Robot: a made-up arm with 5 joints.
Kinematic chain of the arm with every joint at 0, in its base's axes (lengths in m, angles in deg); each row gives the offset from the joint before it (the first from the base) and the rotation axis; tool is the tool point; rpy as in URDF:
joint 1: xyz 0 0 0.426 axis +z
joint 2: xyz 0 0 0 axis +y
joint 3: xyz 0.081 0 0.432 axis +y
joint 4: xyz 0.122 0 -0.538 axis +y
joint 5: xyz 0.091 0 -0.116 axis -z
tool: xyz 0 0 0 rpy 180 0 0
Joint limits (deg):
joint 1: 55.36..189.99
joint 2: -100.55..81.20
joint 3: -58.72..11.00
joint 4: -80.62..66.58
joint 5: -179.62..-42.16
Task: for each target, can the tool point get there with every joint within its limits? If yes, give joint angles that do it. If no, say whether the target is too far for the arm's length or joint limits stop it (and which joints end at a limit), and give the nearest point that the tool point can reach.
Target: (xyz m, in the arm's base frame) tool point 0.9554 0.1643 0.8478
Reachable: no: joint limits stop it (at a limit: joint 2, joint 3, joint 4) | nearest point 0.5018 0.0863 0.9524 | short by 0.472 m
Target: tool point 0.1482 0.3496 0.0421
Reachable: yes | joints 67.03 42.15 -21.52 -28.00 -161.95
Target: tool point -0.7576 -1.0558 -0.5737
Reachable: no: too far | nearest point -0.5391 -0.0950 -0.1628 | short by 1.068 m
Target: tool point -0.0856 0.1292 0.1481
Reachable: yes | joints 123.54 42.03 5.15 -61.76 -101.51
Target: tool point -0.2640 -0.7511 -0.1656
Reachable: no: joint limits stop it (at a limit: joint 2) | nearest point -0.0643 -0.1830 0.1159 | short by 0.665 m
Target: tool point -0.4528 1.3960 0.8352
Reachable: no: too far | nearest point -0.2389 0.7366 0.6419 | short by 0.720 m
